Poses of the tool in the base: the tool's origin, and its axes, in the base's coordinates. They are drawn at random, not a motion.
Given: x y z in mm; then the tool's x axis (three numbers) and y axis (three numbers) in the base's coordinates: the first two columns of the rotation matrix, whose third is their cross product.
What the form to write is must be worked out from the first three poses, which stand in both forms.
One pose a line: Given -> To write
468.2, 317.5, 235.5, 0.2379, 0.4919, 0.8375, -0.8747, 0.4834, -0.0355 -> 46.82, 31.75, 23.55, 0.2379, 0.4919, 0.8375, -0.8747, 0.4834, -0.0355
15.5, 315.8, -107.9, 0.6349, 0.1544, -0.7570, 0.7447, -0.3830, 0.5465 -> 1.55, 31.58, -10.79, 0.6349, 0.1544, -0.7570, 0.7447, -0.3830, 0.5465
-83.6, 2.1, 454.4, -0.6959, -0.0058, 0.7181, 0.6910, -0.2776, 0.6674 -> -8.36, 0.21, 45.44, -0.6959, -0.0058, 0.7181, 0.6910, -0.2776, 0.6674
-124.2, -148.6, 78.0, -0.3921, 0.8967, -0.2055, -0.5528, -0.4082, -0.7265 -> -12.42, -14.86, 7.80, -0.3921, 0.8967, -0.2055, -0.5528, -0.4082, -0.7265
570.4, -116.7, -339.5, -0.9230, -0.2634, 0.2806, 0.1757, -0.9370, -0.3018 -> 57.04, -11.67, -33.95, -0.9230, -0.2634, 0.2806, 0.1757, -0.9370, -0.3018
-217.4, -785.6, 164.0, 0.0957, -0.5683, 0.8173, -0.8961, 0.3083, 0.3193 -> -21.74, -78.56, 16.40, 0.0957, -0.5683, 0.8173, -0.8961, 0.3083, 0.3193
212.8, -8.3, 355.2, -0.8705, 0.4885, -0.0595, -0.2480, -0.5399, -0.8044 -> 21.28, -0.83, 35.52, -0.8705, 0.4885, -0.0595, -0.2480, -0.5399, -0.8044
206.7, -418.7, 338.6, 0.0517, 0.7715, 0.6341, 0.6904, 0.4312, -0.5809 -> 20.67, -41.87, 33.86, 0.0517, 0.7715, 0.6341, 0.6904, 0.4312, -0.5809
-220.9, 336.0, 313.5, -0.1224, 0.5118, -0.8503, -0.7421, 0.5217, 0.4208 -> -22.09, 33.60, 31.35, -0.1224, 0.5118, -0.8503, -0.7421, 0.5217, 0.4208
